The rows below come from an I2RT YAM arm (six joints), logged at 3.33 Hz.
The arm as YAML. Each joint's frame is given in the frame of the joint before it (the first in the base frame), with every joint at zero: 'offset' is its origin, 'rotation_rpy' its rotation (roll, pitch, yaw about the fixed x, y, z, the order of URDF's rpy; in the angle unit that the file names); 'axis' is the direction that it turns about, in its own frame. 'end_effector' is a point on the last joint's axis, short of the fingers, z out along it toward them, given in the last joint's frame.
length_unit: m
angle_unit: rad
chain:
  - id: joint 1
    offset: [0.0, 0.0, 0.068]
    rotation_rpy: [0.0, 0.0, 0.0]
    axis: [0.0, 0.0, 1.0]
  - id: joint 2
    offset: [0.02, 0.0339, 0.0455]
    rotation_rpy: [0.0, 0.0, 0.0]
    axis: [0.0, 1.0, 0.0]
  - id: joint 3
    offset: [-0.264, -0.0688, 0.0]
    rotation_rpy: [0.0, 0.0, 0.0]
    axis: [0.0, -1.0, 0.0]
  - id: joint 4
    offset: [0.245, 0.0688, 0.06]
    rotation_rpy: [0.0, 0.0, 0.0]
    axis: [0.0, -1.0, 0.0]
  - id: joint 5
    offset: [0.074, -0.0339, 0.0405]
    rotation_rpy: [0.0, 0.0, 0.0]
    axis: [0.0, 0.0, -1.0]
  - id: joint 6
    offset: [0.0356, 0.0, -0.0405]
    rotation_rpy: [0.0, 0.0, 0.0]
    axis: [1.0, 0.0, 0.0]
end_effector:
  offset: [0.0, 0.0, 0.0]
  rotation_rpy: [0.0, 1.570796, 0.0]
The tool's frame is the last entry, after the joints.
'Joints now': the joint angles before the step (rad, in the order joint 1, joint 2, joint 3, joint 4, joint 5, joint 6). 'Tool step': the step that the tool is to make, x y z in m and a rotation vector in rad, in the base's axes. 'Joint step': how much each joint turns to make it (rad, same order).
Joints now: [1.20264, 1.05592, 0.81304, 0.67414, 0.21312, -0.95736]
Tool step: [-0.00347, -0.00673, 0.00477, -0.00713, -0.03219, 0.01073]
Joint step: [-0.00002, -0.03125, 0.00000, -0.02122, -0.02352, -0.02552]
